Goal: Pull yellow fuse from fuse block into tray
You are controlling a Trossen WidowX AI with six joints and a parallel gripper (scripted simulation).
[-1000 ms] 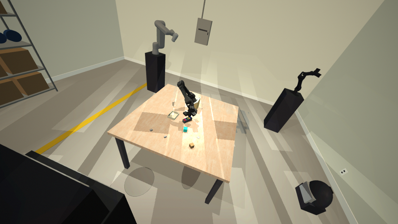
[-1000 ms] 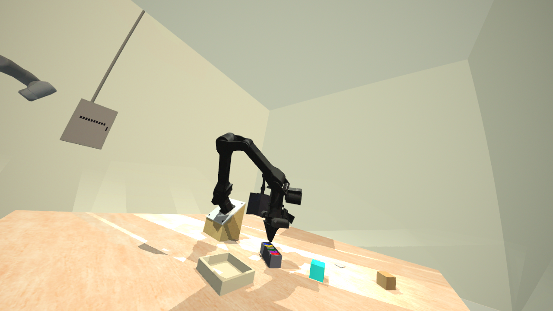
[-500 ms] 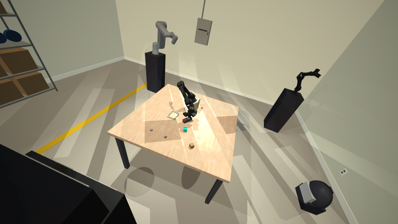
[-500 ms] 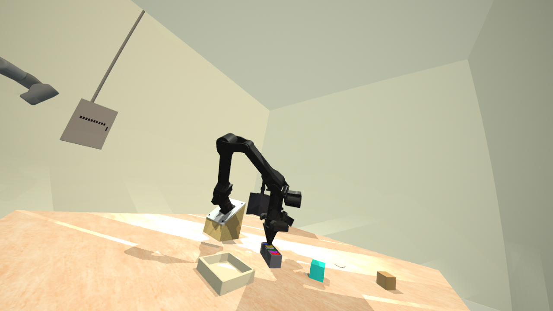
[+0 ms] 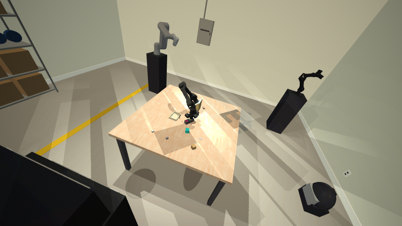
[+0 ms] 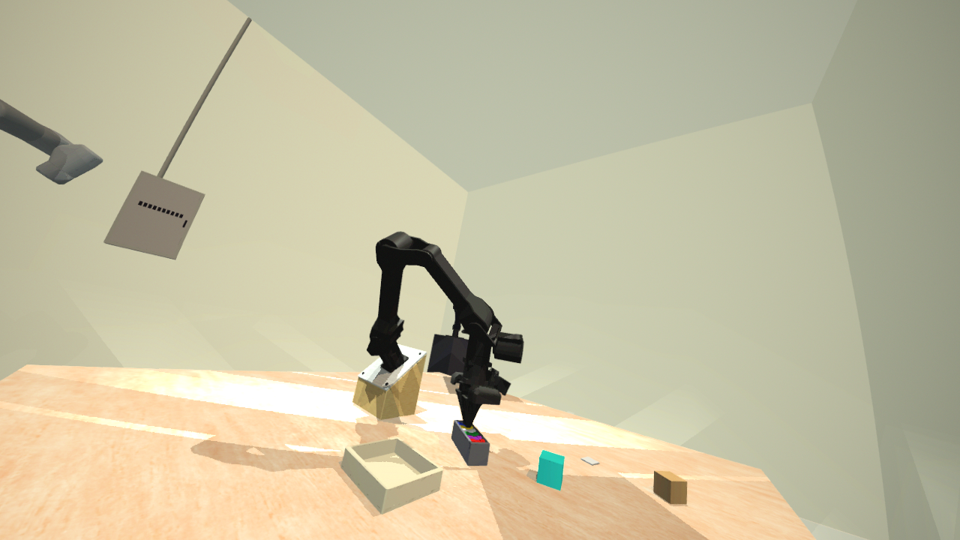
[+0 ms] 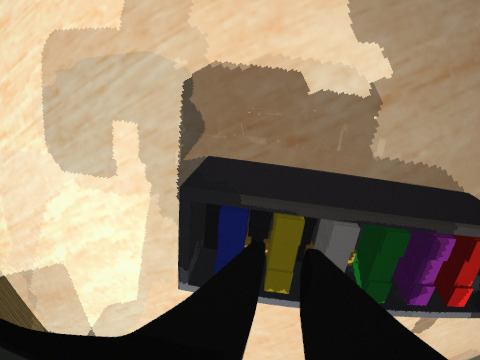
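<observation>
Right now the yellow fuse is 1 cm below my gripper tip. Also, from my gripper tip: teal cube: 19 cm ahead, 4 cm to the left, 2 cm below; then tray: 21 cm to the right, 4 cm below, 4 cm ahead; then brown cube: 36 cm ahead, 20 cm to the left, 2 cm below.
</observation>
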